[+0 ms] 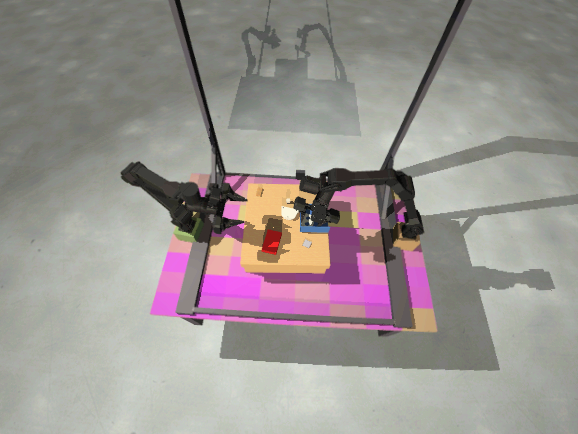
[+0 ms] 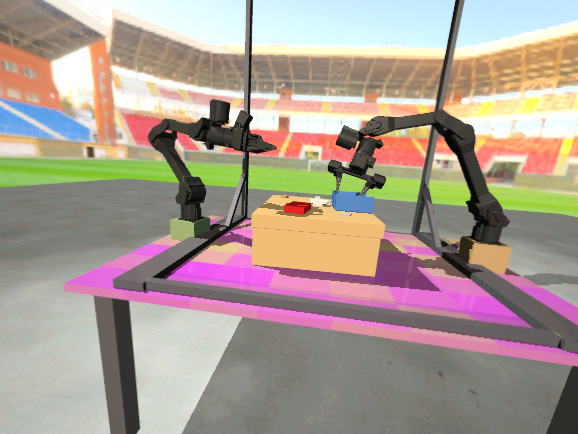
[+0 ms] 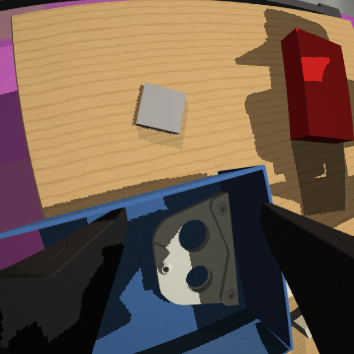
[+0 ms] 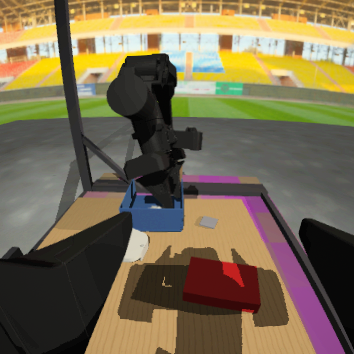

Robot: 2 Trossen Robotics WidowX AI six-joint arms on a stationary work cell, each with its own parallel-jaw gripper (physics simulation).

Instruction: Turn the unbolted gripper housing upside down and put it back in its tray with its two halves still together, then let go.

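Where they show: left gripper, fingertip midpoint: [image 1: 309, 224] [image 2: 346, 197] [image 3: 194, 213] [image 4: 174, 202]; right gripper, fingertip midpoint: [image 1: 245, 210] [image 2: 274, 147] [image 4: 217, 223]; left arm's base, link origin: [image 1: 408, 232] [image 2: 484, 240]; right arm's base, link origin: [image 1: 187, 225] [image 2: 190, 218].
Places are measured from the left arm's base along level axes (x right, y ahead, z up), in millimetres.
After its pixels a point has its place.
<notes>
The grey-white gripper housing [image 3: 197, 260] @[x -74, y 475, z 85 mm], with two round holes, lies flat inside the blue tray [image 3: 147, 203] @[x -114, y 446, z 79 mm] [image 1: 314, 229] @[x -121, y 440, z 101 mm] [image 2: 353, 203] @[x -121, y 441, z 99 mm] [image 4: 151, 218] @[x -77, y 508, z 102 mm]. The tray stands on the wooden box [image 1: 287, 263] @[x -277, y 526, z 71 mm] [image 2: 313, 250] @[x -264, y 538, z -27 mm] [image 3: 88, 53] @[x -219, y 413, z 71 mm]. My left gripper [image 3: 194, 213] @[x -111, y 465, z 113 mm] [image 2: 352, 189] @[x -111, y 465, z 113 mm] [image 1: 313, 217] @[x -111, y 465, z 113 mm] is open, with a finger on each side of the housing just above the tray and nothing between them. My right gripper [image 1: 242, 211] @[x -176, y 700, z 257 mm] [image 2: 272, 148] @[x -176, y 700, z 257 mm] is wide open and empty, held high at the left, away from the box.
A red block [image 1: 272, 242] @[x -207, y 601, z 92 mm] [image 2: 298, 207] @[x -248, y 594, z 90 mm] [image 3: 316, 88] @[x -194, y 589, z 91 mm] [image 4: 221, 284] @[x -199, y 615, z 91 mm], a small grey square [image 1: 307, 244] @[x -182, y 459, z 74 mm] [image 3: 161, 108] @[x -177, y 461, z 74 mm] [image 4: 208, 222] @[x -178, y 466, z 74 mm] and a white part [image 1: 288, 212] @[x -52, y 562, z 88 mm] [image 4: 135, 244] @[x -65, y 561, z 88 mm] lie on the box top. Dark frame posts rise at the table's back corners.
</notes>
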